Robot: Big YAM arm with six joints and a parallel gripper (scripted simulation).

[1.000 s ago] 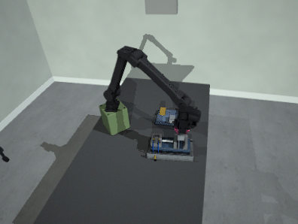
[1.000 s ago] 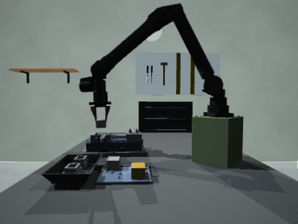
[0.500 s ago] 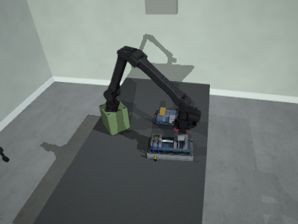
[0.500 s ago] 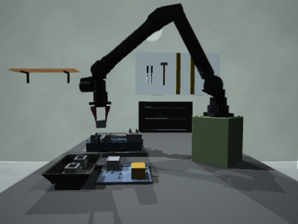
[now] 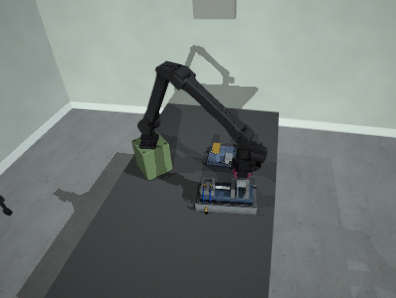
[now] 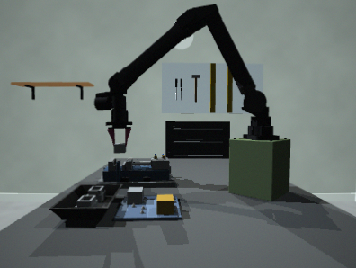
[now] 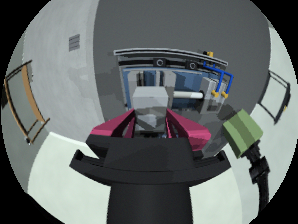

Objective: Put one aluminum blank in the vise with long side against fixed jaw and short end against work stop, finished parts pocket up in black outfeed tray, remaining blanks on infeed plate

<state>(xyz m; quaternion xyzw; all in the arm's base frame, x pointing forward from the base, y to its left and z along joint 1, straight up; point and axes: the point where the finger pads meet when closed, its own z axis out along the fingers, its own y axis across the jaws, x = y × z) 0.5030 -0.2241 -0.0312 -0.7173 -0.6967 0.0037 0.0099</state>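
Now: hand 70 mm past the vise, 10 mm to the right of it and 120 mm above it. The rest, counted from my hand: yellow brass blank (140 mm behind, 390 mm to the left, 130 mm below); gray aluminum blank (20 mm below).
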